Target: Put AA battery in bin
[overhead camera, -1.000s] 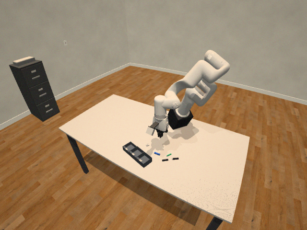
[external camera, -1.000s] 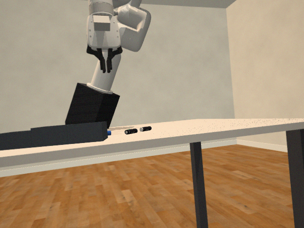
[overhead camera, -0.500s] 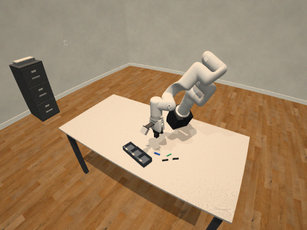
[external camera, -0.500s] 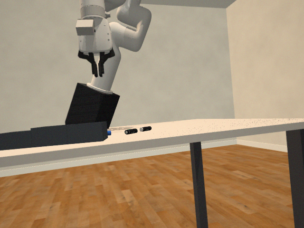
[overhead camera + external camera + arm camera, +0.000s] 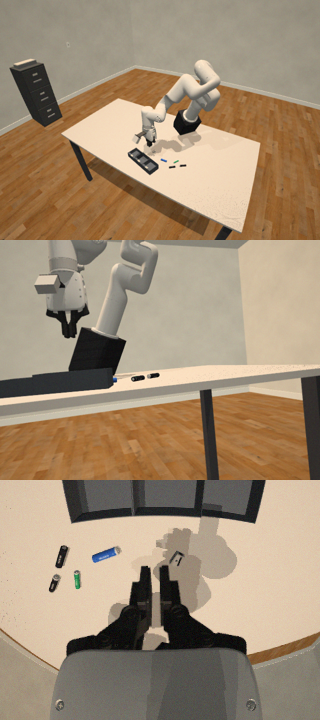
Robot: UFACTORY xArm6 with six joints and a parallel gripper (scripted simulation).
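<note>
Right now the dark bin row is 13 cm below my hand, 6 cm ahead of it and 3 cm to the right of it. Also, from my hand: blue battery 15 cm below, 9 cm to the left, 3 cm behind; then green cell 18 cm to the left, 15 cm below, 7 cm behind; then white piece 15 cm below, 7 cm behind, 2 cm to the right.
</note>
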